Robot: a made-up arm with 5 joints. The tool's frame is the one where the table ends. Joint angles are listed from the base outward.
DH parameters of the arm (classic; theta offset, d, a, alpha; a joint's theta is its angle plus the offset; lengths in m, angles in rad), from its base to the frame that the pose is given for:
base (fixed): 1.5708 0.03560 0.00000 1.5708
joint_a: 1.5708 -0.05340 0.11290 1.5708
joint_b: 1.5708 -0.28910 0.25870 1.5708
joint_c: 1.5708 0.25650 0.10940 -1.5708
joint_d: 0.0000 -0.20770 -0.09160 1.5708
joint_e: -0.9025 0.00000 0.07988 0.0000
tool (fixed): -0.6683 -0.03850 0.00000 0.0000
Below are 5 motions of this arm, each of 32 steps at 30 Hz.
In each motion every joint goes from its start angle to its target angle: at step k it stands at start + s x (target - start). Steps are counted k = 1, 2, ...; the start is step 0. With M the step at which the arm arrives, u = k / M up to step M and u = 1 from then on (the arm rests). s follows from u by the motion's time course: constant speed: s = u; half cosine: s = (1 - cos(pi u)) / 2; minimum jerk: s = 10 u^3 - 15 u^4 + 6 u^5.
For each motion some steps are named. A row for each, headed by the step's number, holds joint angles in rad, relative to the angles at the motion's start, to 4 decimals.
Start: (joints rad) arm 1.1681 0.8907 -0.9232 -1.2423 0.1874
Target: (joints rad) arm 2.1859 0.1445 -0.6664 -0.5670 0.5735
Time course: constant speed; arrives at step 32
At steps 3, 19, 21, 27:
3: 0.0954 -0.0700 0.0241 0.0633 0.0362
19: 0.6043 -0.4431 0.1525 0.4010 0.2292
21: 0.6679 -0.4897 0.1685 0.4432 0.2534
27: 0.8588 -0.6296 0.2167 0.5698 0.3258

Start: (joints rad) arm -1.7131 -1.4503 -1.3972 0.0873 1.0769
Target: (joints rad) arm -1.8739 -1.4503 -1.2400 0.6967 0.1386
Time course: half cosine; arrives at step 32
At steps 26, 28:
26: -0.1473 0.0000 0.1440 0.5580 -0.8592
28: -0.1547 0.0000 0.1512 0.5862 -0.9026

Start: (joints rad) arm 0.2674 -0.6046 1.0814 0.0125 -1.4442
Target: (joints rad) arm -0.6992 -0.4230 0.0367 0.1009 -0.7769
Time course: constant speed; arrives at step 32
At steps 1, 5, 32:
1: -0.0302 0.0057 -0.0326 0.0028 0.0209
5: -0.1510 0.0284 -0.1632 0.0138 0.1043
32: -0.9666 0.1816 -1.0447 0.0884 0.6673

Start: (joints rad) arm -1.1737 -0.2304 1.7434 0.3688 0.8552
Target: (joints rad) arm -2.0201 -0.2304 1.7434 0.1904 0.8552
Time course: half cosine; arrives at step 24
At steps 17, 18, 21, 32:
17: -0.6808 0.0000 0.0000 -0.1435 0.0000
18: -0.7224 0.0000 0.0000 -0.1523 0.0000
21: -0.8142 0.0000 0.0000 -0.1716 0.0000
32: -0.8464 0.0000 0.0000 -0.1784 0.0000

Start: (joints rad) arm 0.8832 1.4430 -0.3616 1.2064 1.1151
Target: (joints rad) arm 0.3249 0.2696 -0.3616 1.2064 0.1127
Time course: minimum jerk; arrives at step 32
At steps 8, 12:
8: -0.0578 -0.1215 0.0000 0.0000 -0.1038
12: -0.1536 -0.3229 0.0000 0.0000 -0.2759

